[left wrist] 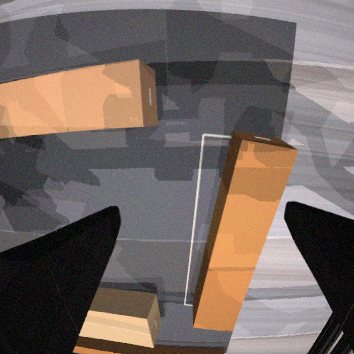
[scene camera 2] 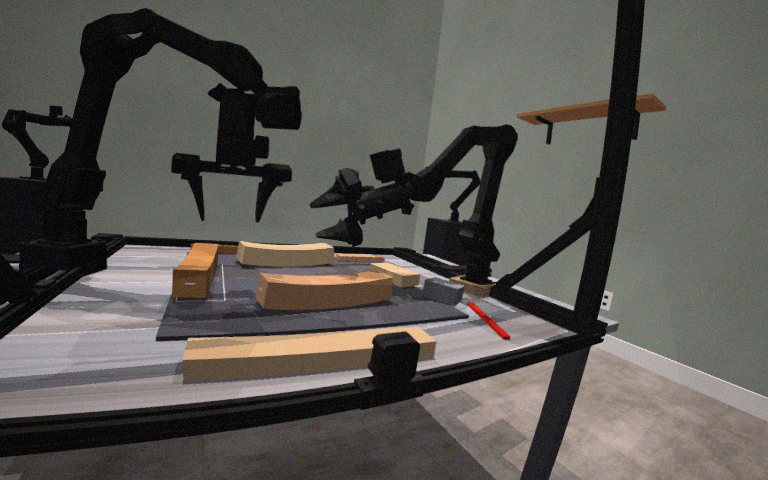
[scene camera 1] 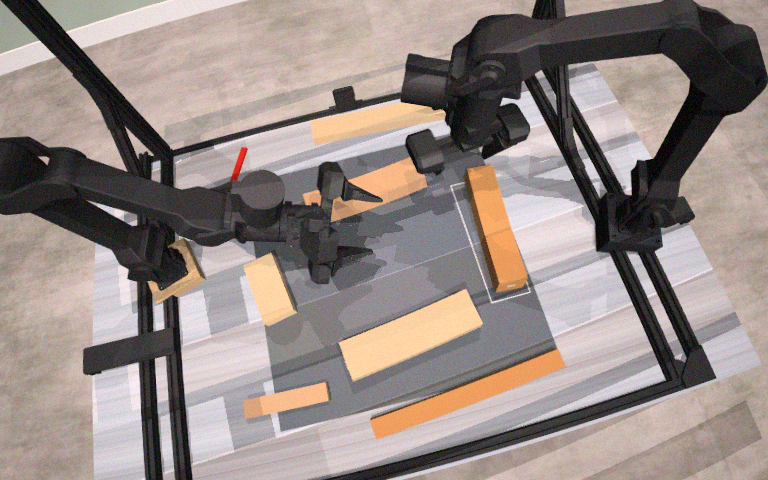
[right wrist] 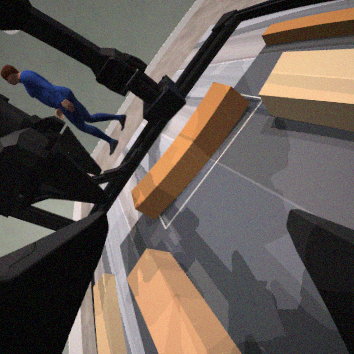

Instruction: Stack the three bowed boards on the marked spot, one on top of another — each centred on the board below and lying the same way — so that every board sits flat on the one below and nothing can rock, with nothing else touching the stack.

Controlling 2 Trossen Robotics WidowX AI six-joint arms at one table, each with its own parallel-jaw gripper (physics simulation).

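Frame: origin at the left arm's base, x ahead, y left, z up, level; centimetres.
Where they show: left gripper, between the fingertips: [left wrist: 202, 212] [scene camera 2: 230, 221] [scene camera 1: 460, 165] [right wrist: 102, 183]; right gripper, between the fingertips: [scene camera 2: 313, 221] [scene camera 1: 377, 226] [right wrist: 198, 219]; left arm's base, origin of its link: [scene camera 2: 65, 241] [scene camera 1: 634, 218] [right wrist: 153, 94]; right arm's base, origin of its link: [scene camera 2: 476, 280] [scene camera 1: 169, 269].
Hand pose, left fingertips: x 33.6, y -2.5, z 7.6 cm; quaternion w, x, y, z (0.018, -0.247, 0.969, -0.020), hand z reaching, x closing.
Each offset is from my left fingertips to the centre of the thing. "spot": to the spot under its first point.
A dark orange board @(dz -9.8, dx -7.8, dy +5.8 cm) [scene camera 1: 495, 232] [scene camera 2: 192, 277] [left wrist: 250, 225] [right wrist: 195, 142] lies skewed over the white outline @(spot: dz -12.8, dx -4.5, dy +9.0 cm) [scene camera 1: 472, 243] [scene camera 2: 223, 283] [left wrist: 194, 219], extending past its right side in scene camera 1. A light-orange bowed board @(dz -9.8, dx +17.2, dy +1.6 cm) [scene camera 1: 390, 183] [scene camera 2: 325, 293] [left wrist: 70, 102] [right wrist: 175, 300] lies apart on the mat, its ends higher than its middle. A pale bowed board @(dz -9.9, dx +4.8, dy +28.2 cm) [scene camera 1: 410, 333] [scene camera 2: 286, 255] [left wrist: 120, 327] [right wrist: 315, 75] lies apart too. My left gripper [scene camera 2: 230, 220] [left wrist: 202, 212] is open and empty above the dark orange board. My right gripper [scene camera 1: 376, 225] [scene camera 2: 314, 220] [right wrist: 198, 219] is open and empty above the mat.
A long pale board [scene camera 1: 368, 121] [scene camera 2: 283, 353], a long orange board @(spot: dz -10.9, dx -5.5, dy +36.4 cm) [scene camera 1: 467, 393], a short pale block @(dz -11.4, dx +32.2, dy +23.3 cm) [scene camera 1: 270, 288] [scene camera 2: 394, 273], a small orange strip @(dz -12.0, dx +24.7, dy +42.2 cm) [scene camera 1: 288, 399], a grey block @(dz -11.1, dx +41.5, dy +11.1 cm) [scene camera 2: 443, 290] and a red stick @(dz -13.1, dx +47.2, dy +0.8 cm) [scene camera 1: 240, 163] [scene camera 2: 488, 320] lie around the work area.
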